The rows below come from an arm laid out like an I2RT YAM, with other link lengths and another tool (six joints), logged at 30 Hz.
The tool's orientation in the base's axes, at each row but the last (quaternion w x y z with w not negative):
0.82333, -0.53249, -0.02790, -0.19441
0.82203, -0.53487, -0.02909, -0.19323
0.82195, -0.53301, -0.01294, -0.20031
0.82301, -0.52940, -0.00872, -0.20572
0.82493, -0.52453, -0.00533, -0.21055
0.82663, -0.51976, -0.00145, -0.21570
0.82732, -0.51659, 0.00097, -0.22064
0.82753, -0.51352, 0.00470, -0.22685
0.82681, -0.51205, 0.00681, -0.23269
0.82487, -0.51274, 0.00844, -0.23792
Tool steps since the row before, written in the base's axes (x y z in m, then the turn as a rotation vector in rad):
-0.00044, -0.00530, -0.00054, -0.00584, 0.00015, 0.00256
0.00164, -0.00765, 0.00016, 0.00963, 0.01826, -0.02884
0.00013, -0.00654, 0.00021, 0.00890, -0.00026, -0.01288
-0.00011, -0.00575, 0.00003, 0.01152, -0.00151, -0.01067
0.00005, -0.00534, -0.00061, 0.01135, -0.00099, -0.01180
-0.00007, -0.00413, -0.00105, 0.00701, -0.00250, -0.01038
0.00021, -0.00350, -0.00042, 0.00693, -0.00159, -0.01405
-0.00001, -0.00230, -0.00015, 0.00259, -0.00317, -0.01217
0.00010, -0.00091, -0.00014, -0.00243, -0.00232, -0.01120
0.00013, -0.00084, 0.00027, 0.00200, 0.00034, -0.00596
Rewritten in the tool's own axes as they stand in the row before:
0.00100, -0.00158, -0.00501, -0.00479, -0.00421, 0.00030
0.00375, -0.00227, -0.00648, -0.00368, 0.03484, 0.00550
0.00223, -0.00244, -0.00565, 0.00524, 0.01418, -0.00408
0.00180, -0.00210, -0.00504, 0.00856, 0.01273, -0.00366
0.00173, -0.00138, -0.00490, 0.00797, 0.01383, -0.00376
0.00117, -0.00064, -0.00405, 0.00489, 0.01051, -0.00537
0.00138, -0.00086, -0.00314, 0.00366, 0.01395, -0.00632
0.00083, -0.00073, -0.00202, 0.00079, 0.01016, -0.00781
0.00041, -0.00018, -0.00081, -0.00380, 0.00775, -0.00789
0.00051, -0.00048, -0.00055, 0.00027, 0.00596, -0.00202

